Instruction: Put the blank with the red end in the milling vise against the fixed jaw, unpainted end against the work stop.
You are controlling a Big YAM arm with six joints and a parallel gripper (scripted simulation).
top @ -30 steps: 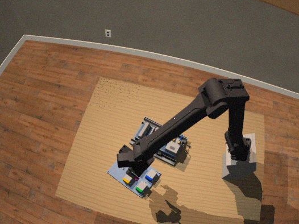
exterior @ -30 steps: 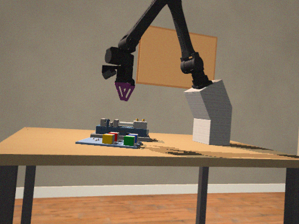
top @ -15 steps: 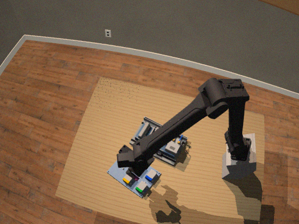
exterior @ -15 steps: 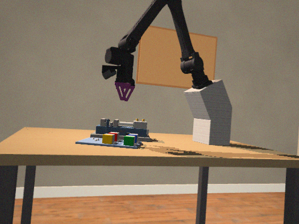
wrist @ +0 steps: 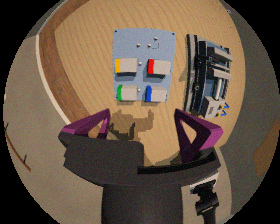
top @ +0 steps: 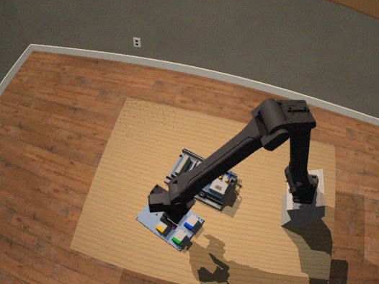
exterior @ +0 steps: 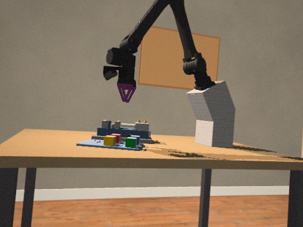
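Now: hand 180 mm above the red-ended blank, 50 mm to the left of it and 30 mm short of it. The rest, counted from my hand: blue-ended blank: 180 mm below, 50 mm behind, 40 mm to the right; yellow-ended blank: 180 mm below, 50 mm ahead, 40 mm to the left; green-ended blank: 180 mm below, 50 mm to the left, 40 mm behind.
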